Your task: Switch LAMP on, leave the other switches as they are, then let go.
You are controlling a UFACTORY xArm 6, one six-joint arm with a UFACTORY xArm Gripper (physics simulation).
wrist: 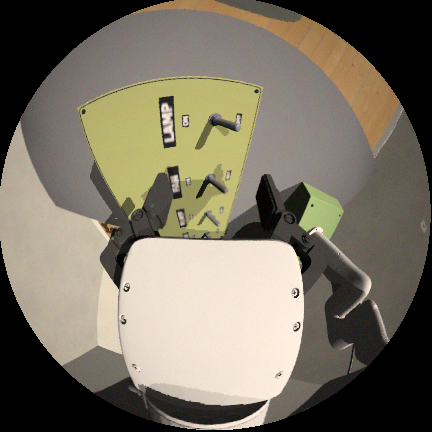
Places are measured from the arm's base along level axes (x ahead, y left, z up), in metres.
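Pixels of known places: gripper, fingertip midpoint: (213,182).
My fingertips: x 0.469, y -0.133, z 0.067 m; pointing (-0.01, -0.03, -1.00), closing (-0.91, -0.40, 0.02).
Observation:
Ahead of a thing's pixels: the offset from my fingertips to its middle. "pt": to the spot under its first point. Level surfaces: height alone.
A yellow-green switch panel (125,145) lies below the gripper. The LAMP label {dx +0.075, dy -0.006, dz -0.099 m} (167,122) is near its far end, with an ON mark {pt dx +0.051, dy -0.013, dz -0.107 m} (185,121) to the left of the LAMP switch and an OFF mark to the right. The LAMP switch lever {pt dx -0.002, dy -0.034, dz -0.093 m} (225,123) leans right, over the OFF mark. The FAN switch lever {pt dx -0.041, dy +0.076, dz -0.096 m} (217,184) also leans right, and a third lever {pt dx -0.079, dy +0.189, dz -0.100 m} (212,218) leans the same way. Nearer levers are partly hidden by the gripper body. My gripper (213,182) is open and empty, its fingers on either side of the FAN lever in this view, nearer than the LAMP lever.
A green box (321,210) stands to the right of the right finger. The panel rests on a grey round surface {dz -0.206 m} (310,115). A wooden surface (345,70) shows at the upper right. Grey arm links (352,275) show at the lower right.

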